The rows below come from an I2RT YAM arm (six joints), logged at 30 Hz.
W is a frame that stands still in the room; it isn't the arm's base.
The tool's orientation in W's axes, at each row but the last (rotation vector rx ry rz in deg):
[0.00 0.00 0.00]
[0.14 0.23 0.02]
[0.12 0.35 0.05]
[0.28 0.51 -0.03]
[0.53 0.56 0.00]
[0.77 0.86 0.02]
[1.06 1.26 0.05]
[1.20 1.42 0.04]
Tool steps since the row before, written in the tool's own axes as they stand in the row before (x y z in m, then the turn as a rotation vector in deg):
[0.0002 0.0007 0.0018 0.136 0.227 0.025]
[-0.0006 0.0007 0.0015 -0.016 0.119 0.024]
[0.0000 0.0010 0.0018 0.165 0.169 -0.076]
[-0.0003 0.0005 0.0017 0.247 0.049 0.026]
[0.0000 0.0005 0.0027 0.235 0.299 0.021]
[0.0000 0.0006 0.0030 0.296 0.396 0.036]
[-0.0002 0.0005 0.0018 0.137 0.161 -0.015]
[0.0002 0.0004 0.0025 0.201 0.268 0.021]
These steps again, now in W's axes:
[0.0002 0.0007 0.0018 0.136 0.227 0.025]
[-0.0006 0.0007 0.0015 -0.016 0.119 0.024]
[0.0000 0.0010 0.0018 0.164 0.169 -0.077]
[-0.0003 0.0005 0.0017 0.247 0.049 0.024]
[0.0000 0.0005 0.0027 0.235 0.299 0.021]
[0.0000 0.0006 0.0030 0.296 0.396 0.037]
[-0.0002 0.0005 0.0018 0.137 0.161 -0.015]
[0.0003 0.0003 0.0025 0.201 0.268 0.022]

